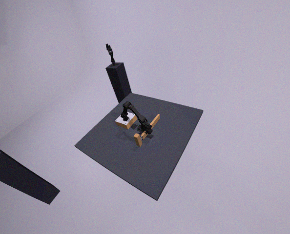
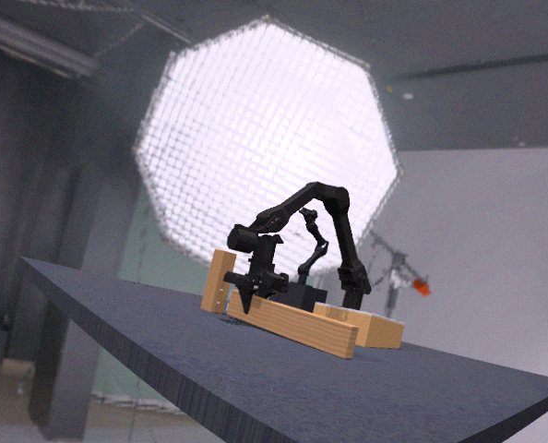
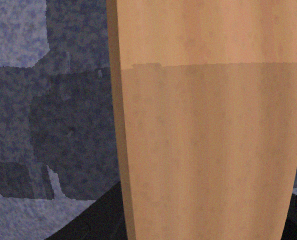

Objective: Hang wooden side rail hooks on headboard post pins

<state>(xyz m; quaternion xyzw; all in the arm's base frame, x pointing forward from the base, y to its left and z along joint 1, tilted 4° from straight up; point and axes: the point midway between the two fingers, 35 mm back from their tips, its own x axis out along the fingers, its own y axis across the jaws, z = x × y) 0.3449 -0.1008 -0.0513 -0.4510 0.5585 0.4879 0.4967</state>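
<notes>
Now: gripper tip 16 cm to the left of the wooden headboard post, 6 cm below it and 1 cm past it.
</notes>
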